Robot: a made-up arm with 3 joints. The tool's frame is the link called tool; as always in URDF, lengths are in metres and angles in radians. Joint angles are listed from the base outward.
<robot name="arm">
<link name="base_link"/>
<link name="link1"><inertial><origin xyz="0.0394 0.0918 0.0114"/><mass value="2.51"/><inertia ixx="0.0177" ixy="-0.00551" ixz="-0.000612" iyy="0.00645" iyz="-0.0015" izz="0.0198"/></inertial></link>
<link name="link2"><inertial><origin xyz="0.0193 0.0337 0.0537"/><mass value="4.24"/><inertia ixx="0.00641" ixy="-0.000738" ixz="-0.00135" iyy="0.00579" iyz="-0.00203" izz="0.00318"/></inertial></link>
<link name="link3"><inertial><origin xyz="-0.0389 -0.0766 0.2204"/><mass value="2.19"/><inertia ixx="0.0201" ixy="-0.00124" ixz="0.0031" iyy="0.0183" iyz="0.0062" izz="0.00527"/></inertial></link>
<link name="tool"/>
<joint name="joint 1" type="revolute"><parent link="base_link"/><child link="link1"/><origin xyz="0 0 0.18" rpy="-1.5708 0 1.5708"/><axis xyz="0 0 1"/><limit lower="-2.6" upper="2.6"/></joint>
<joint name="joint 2" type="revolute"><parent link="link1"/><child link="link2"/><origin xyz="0.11 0.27 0.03" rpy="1.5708 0 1.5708"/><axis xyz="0 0 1"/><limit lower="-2.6" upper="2.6"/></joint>
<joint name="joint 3" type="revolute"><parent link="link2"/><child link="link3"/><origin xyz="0.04 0.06 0.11" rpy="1.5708 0 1.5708"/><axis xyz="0 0 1"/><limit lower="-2.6" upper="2.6"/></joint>
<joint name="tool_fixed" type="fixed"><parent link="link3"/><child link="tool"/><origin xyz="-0.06 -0.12 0.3" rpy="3.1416 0 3.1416"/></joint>
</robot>
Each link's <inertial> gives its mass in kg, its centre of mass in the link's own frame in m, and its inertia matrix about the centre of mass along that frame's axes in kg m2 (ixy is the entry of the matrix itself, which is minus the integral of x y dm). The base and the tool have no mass. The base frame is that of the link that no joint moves.
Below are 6 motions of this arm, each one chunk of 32 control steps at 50 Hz.
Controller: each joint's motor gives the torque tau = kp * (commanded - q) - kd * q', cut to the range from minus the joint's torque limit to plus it. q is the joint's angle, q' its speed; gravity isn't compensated. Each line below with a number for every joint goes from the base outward.
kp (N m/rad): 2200 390 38
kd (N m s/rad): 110 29 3.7
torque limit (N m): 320 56 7.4
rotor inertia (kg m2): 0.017 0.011 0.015
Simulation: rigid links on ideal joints. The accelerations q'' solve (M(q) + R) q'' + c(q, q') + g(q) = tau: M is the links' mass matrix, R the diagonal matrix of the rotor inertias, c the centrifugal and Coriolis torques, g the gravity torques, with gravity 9.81 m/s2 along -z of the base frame. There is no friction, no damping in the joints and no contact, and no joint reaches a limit. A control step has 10 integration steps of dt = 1/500 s. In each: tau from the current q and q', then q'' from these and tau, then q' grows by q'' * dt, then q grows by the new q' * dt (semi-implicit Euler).
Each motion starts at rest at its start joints. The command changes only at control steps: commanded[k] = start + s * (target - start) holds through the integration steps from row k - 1 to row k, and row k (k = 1, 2, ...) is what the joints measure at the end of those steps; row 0 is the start. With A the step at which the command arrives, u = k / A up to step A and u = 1 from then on. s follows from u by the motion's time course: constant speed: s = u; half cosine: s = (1 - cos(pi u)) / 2; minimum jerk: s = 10 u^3 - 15 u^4 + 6 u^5; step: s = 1 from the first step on.
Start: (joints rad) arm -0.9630 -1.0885 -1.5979
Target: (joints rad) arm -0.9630 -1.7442 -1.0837
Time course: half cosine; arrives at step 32
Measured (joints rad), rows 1 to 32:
1: -0.9601 -1.0879 -1.5960
2: -0.9567 -1.0873 -1.5914
3: -0.9544 -1.0886 -1.5863
4: -0.9528 -1.0921 -1.5809
5: -0.9519 -1.0981 -1.5747
6: -0.9514 -1.1066 -1.5674
7: -0.9511 -1.1176 -1.5588
8: -0.9509 -1.1312 -1.5486
9: -0.9508 -1.1473 -1.5367
10: -0.9508 -1.1657 -1.5231
11: -0.9508 -1.1863 -1.5079
12: -0.9509 -1.2089 -1.4911
13: -0.9509 -1.2334 -1.4727
14: -0.9510 -1.2596 -1.4529
15: -0.9511 -1.2871 -1.4319
16: -0.9512 -1.3157 -1.4099
17: -0.9513 -1.3453 -1.3869
18: -0.9514 -1.3754 -1.3633
19: -0.9515 -1.4058 -1.3393
20: -0.9516 -1.4362 -1.3150
21: -0.9517 -1.4663 -1.2908
22: -0.9519 -1.4959 -1.2668
23: -0.9520 -1.5246 -1.2432
24: -0.9521 -1.5522 -1.2203
25: -0.9522 -1.5784 -1.1984
26: -0.9523 -1.6029 -1.1775
27: -0.9524 -1.6256 -1.1580
28: -0.9525 -1.6462 -1.1400
29: -0.9526 -1.6644 -1.1236
30: -0.9527 -1.6802 -1.1090
31: -0.9527 -1.6933 -1.0964
32: -0.9528 -1.7037 -1.0859

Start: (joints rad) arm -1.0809 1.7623 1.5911
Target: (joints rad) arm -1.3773 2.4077 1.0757
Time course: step
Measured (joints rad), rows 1 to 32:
1: -1.1605 1.7913 1.4935
2: -1.2319 1.9139 1.3853
3: -1.2815 2.0388 1.3310
4: -1.3137 2.1346 1.2933
5: -1.3343 2.2056 1.2583
6: -1.3474 2.2578 1.2256
7: -1.3558 2.2963 1.1961
8: -1.3612 2.3247 1.1704
9: -1.3647 2.3457 1.1484
10: -1.3669 2.3612 1.1298
11: -1.3683 2.3728 1.1142
12: -1.3693 2.3814 1.1013
13: -1.3699 2.3878 1.0906
14: -1.3702 2.3926 1.0818
15: -1.3705 2.3961 1.0746
16: -1.3706 2.3988 1.0688
17: -1.3708 2.4008 1.0640
18: -1.3708 2.4023 1.0602
19: -1.3709 2.4034 1.0571
20: -1.3709 2.4043 1.0546
21: -1.3709 2.4049 1.0526
22: -1.3709 2.4054 1.0509
23: -1.3709 2.4058 1.0496
24: -1.3709 2.4060 1.0486
25: -1.3709 2.4063 1.0477
26: -1.3709 2.4064 1.0471
27: -1.3709 2.4065 1.0465
28: -1.3709 2.4066 1.0461
29: -1.3709 2.4067 1.0457
30: -1.3709 2.4067 1.0455
31: -1.3709 2.4068 1.0453
32: -1.3709 2.4068 1.0451

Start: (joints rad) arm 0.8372 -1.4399 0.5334
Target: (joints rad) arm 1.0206 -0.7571 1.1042
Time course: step
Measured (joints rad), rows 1 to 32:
1: 0.8797 -1.3668 0.4574
2: 0.9277 -1.2245 0.3765
3: 0.9604 -1.1157 0.4537
4: 0.9820 -1.0251 0.5932
5: 0.9959 -0.9533 0.7176
6: 1.0040 -0.8995 0.8160
7: 1.0084 -0.8600 0.8914
8: 1.0107 -0.8312 0.9489
9: 1.0119 -0.8103 0.9929
10: 1.0124 -0.7951 1.0267
11: 1.0126 -0.7840 1.0527
12: 1.0128 -0.7760 1.0728
13: 1.0128 -0.7702 1.0883
14: 1.0129 -0.7659 1.1004
15: 1.0129 -0.7629 1.1098
16: 1.0129 -0.7607 1.1171
17: 1.0129 -0.7591 1.1228
18: 1.0129 -0.7579 1.1272
19: 1.0129 -0.7571 1.1307
20: 1.0130 -0.7564 1.1335
21: 1.0130 -0.7560 1.1356
22: 1.0130 -0.7557 1.1373
23: 1.0130 -0.7555 1.1386
24: 1.0130 -0.7553 1.1397
25: 1.0130 -0.7552 1.1405
26: 1.0130 -0.7551 1.1412
27: 1.0130 -0.7551 1.1417
28: 1.0130 -0.7550 1.1421
29: 1.0130 -0.7550 1.1424
30: 1.0130 -0.7550 1.1427
31: 1.0130 -0.7550 1.1429
32: 1.0130 -0.7550 1.1430

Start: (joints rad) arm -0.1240 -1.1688 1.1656
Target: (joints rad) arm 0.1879 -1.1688 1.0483
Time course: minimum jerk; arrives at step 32
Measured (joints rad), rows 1 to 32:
1: -0.1224 -1.1672 1.1694
2: -0.1205 -1.1648 1.1743
3: -0.1187 -1.1630 1.1786
4: -0.1168 -1.1616 1.1821
5: -0.1142 -1.1606 1.1849
6: -0.1106 -1.1599 1.1868
7: -0.1057 -1.1594 1.1879
8: -0.0994 -1.1591 1.1882
9: -0.0914 -1.1588 1.1878
10: -0.0819 -1.1586 1.1866
11: -0.0709 -1.1585 1.1847
12: -0.0583 -1.1583 1.1821
13: -0.0444 -1.1582 1.1788
14: -0.0293 -1.1580 1.1750
15: -0.0133 -1.1579 1.1706
16: 0.0035 -1.1578 1.1657
17: 0.0208 -1.1577 1.1605
18: 0.0384 -1.1575 1.1549
19: 0.0559 -1.1574 1.1491
20: 0.0731 -1.1573 1.1432
21: 0.0897 -1.1572 1.1373
22: 0.1055 -1.1572 1.1314
23: 0.1203 -1.1571 1.1256
24: 0.1339 -1.1571 1.1201
25: 0.1460 -1.1571 1.1149
26: 0.1566 -1.1571 1.1101
27: 0.1656 -1.1571 1.1058
28: 0.1730 -1.1571 1.1020
29: 0.1788 -1.1572 1.0988
30: 0.1831 -1.1572 1.0962
31: 0.1860 -1.1573 1.0941
32: 0.1879 -1.1574 1.0925

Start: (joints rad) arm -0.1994 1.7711 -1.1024
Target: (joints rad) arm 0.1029 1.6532 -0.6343
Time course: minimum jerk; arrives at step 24
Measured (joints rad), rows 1 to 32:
1: -0.1975 1.7685 -1.1023
2: -0.1952 1.7652 -1.1004
3: -0.1926 1.7624 -1.0980
4: -0.1891 1.7600 -1.0949
5: -0.1839 1.7575 -1.0906
6: -0.1766 1.7546 -1.0843
7: -0.1669 1.7510 -1.0753
8: -0.1546 1.7467 -1.0634
9: -0.1398 1.7415 -1.0482
10: -0.1227 1.7354 -1.0297
11: -0.1037 1.7285 -1.0082
12: -0.0831 1.7208 -0.9839
13: -0.0615 1.7126 -0.9574
14: -0.0395 1.7041 -0.9292
15: -0.0175 1.6954 -0.8999
16: 0.0037 1.6869 -0.8704
17: 0.0237 1.6786 -0.8412
18: 0.0419 1.6709 -0.8132
19: 0.0580 1.6639 -0.7870
20: 0.0716 1.6578 -0.7632
21: 0.0826 1.6526 -0.7422
22: 0.0910 1.6485 -0.7244
23: 0.0969 1.6453 -0.7099
24: 0.1008 1.6429 -0.6984
25: 0.1033 1.6413 -0.6896
26: 0.1048 1.6401 -0.6829
27: 0.1058 1.6393 -0.6777
28: 0.1064 1.6387 -0.6737
29: 0.1067 1.6383 -0.6706
30: 0.1070 1.6380 -0.6682
31: 0.1071 1.6378 -0.6664
32: 0.1072 1.6376 -0.6649

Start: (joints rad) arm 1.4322 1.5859 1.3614
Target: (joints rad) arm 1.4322 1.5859 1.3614
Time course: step
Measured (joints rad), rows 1 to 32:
1: 1.4304 1.5849 1.3653
2: 1.4289 1.5846 1.3709
3: 1.4279 1.5845 1.3758
4: 1.4273 1.5844 1.3799
5: 1.4269 1.5842 1.3831
6: 1.4266 1.5841 1.3856
7: 1.4265 1.5840 1.3876
8: 1.4264 1.5839 1.3892
9: 1.4263 1.5839 1.3905
10: 1.4262 1.5838 1.3915
11: 1.4262 1.5838 1.3923
12: 1.4262 1.5837 1.3930
13: 1.4262 1.5837 1.3935
14: 1.4262 1.5837 1.3939
15: 1.4262 1.5836 1.3942
16: 1.4262 1.5836 1.3945
17: 1.4262 1.5836 1.3947
18: 1.4262 1.5836 1.3949
19: 1.4262 1.5836 1.3950
20: 1.4262 1.5836 1.3951
21: 1.4262 1.5836 1.3952
22: 1.4262 1.5836 1.3953
23: 1.4262 1.5836 1.3954
24: 1.4262 1.5836 1.3954
25: 1.4262 1.5836 1.3954
26: 1.4262 1.5836 1.3955
27: 1.4262 1.5836 1.3955
28: 1.4262 1.5836 1.3955
29: 1.4262 1.5836 1.3955
30: 1.4262 1.5836 1.3955
31: 1.4262 1.5836 1.3956
32: 1.4262 1.5836 1.3956

